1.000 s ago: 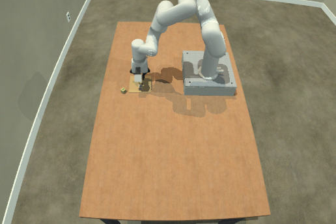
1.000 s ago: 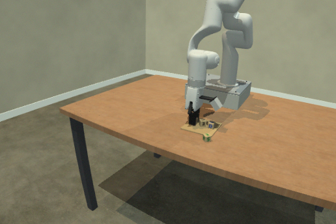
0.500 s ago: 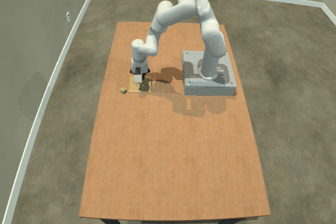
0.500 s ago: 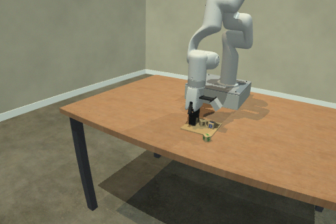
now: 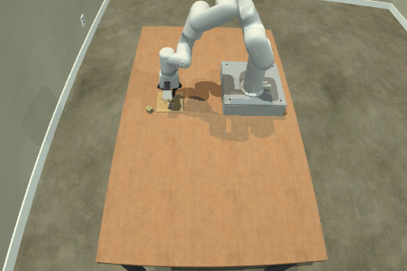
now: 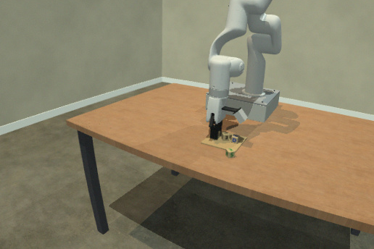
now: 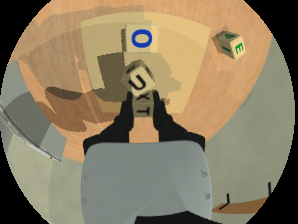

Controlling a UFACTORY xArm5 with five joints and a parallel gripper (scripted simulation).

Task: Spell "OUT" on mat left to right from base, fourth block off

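Right now the U block is 40 mm to the left of my hand and 10 mm below it. Round my hand: tan mat: 40 mm to the left, 20 mm below.
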